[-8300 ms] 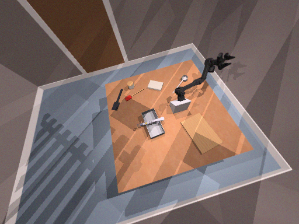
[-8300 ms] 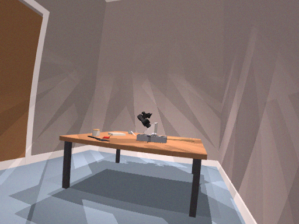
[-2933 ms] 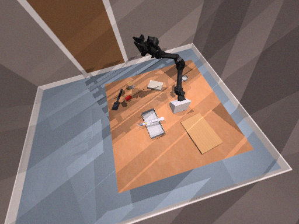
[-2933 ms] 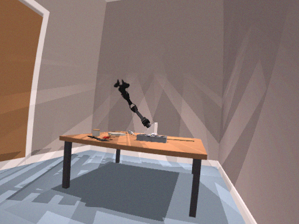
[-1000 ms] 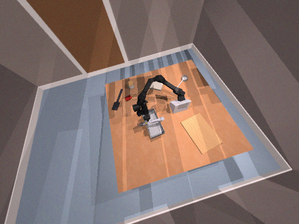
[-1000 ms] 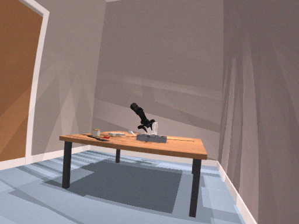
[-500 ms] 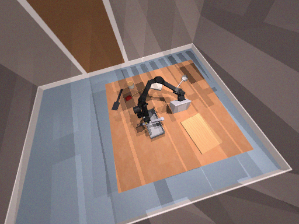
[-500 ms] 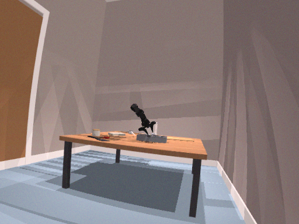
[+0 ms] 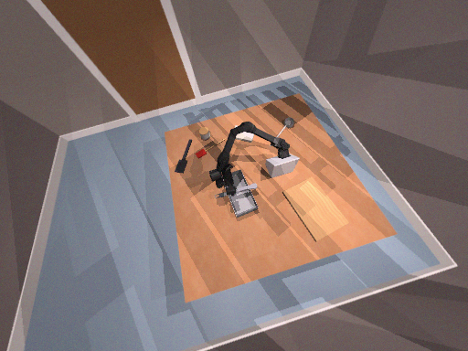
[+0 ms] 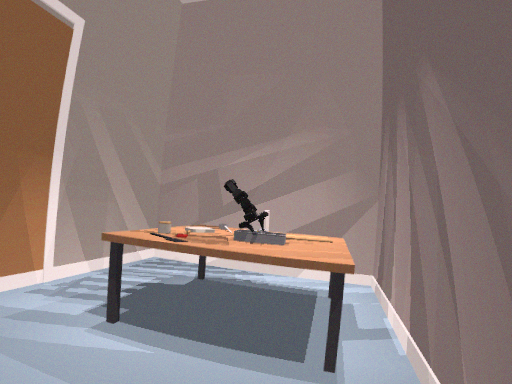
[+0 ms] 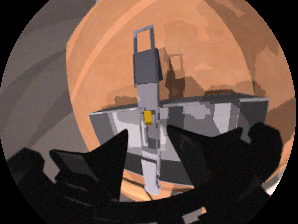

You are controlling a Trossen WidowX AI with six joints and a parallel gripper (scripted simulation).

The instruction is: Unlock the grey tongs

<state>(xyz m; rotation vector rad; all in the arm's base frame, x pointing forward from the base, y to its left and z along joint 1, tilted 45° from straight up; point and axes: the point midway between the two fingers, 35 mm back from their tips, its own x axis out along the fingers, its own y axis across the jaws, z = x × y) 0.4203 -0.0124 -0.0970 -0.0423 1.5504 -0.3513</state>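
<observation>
The yellow lock piece lies 2 cm ahead of my gripper tip, 1 cm to the right of it and 1 cm above it. From my gripper tip the other things lie so: red spatula: 46 cm to the right, 5 cm below, 3 cm ahead; grey roasting tin: 5 cm behind, 3 cm below; black spatula: 47 cm to the right, 24 cm ahead, 5 cm below.
</observation>
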